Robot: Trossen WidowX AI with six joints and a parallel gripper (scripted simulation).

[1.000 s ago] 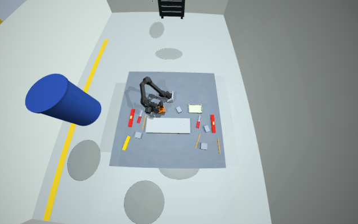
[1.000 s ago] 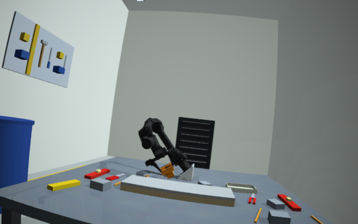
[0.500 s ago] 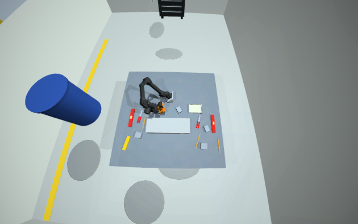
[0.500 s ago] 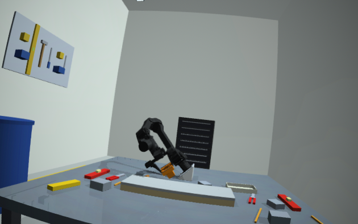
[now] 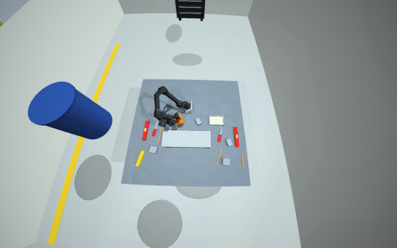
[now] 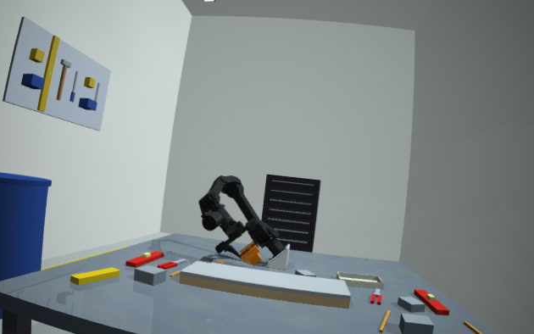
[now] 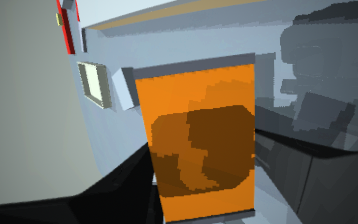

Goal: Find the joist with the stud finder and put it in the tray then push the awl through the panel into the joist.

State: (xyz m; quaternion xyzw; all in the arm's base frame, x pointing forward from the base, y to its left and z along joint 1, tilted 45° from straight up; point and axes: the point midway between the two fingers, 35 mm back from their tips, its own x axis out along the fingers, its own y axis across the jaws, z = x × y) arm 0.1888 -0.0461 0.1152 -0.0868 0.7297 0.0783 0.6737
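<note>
The awl is 30 mm ahead of my gripper tip, 130 mm to the right of it and 70 mm below it. Also, from my gripper tip: tray (50 mm behind, 420 mm to the left, 60 mm below); then orange stud finder (10 mm ahead, 20 mm to the left, 20 mm below); then yellow bar (430 mm ahead, 370 mm to the right, 60 mm below).
</note>
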